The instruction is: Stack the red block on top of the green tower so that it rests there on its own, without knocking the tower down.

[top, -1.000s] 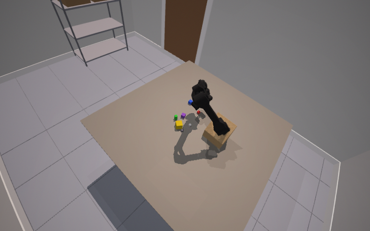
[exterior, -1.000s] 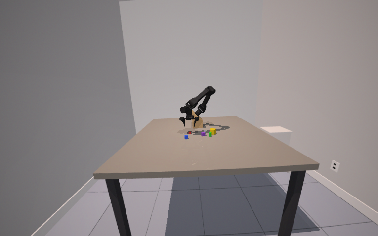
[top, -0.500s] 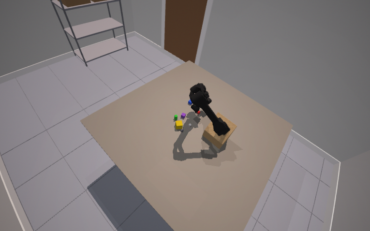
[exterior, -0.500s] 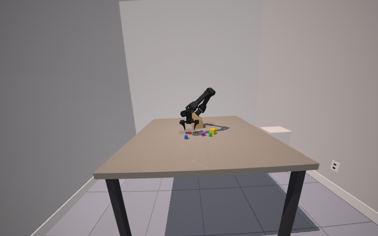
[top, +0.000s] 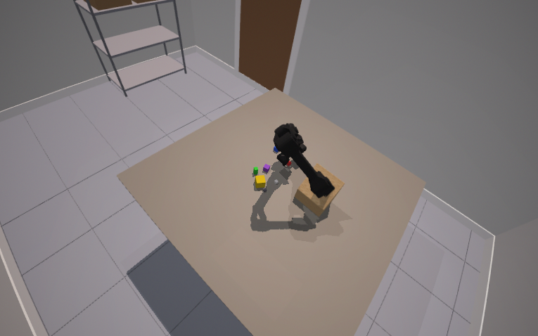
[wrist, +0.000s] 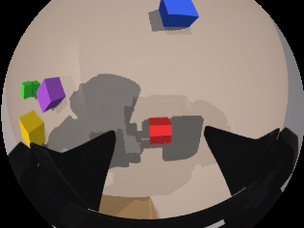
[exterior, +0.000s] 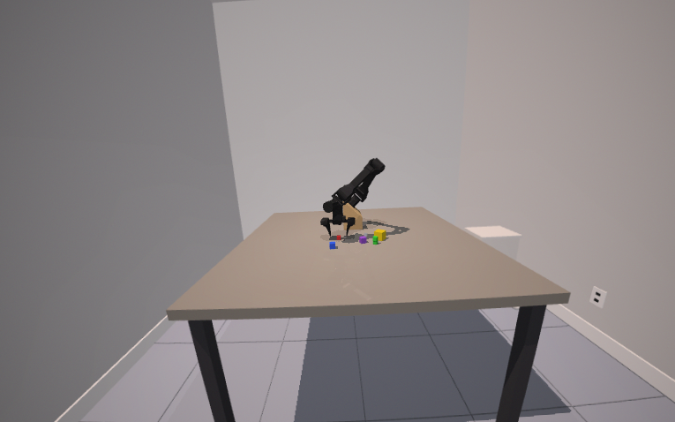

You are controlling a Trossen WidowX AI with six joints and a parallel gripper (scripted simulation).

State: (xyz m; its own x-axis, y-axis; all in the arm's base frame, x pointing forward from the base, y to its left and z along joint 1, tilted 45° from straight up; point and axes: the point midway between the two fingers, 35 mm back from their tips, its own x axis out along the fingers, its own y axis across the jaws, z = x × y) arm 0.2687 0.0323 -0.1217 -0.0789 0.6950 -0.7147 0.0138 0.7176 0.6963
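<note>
My gripper tip is 12 cm short of the blue block, 2 cm to the left of it and 1 cm above it.
</note>
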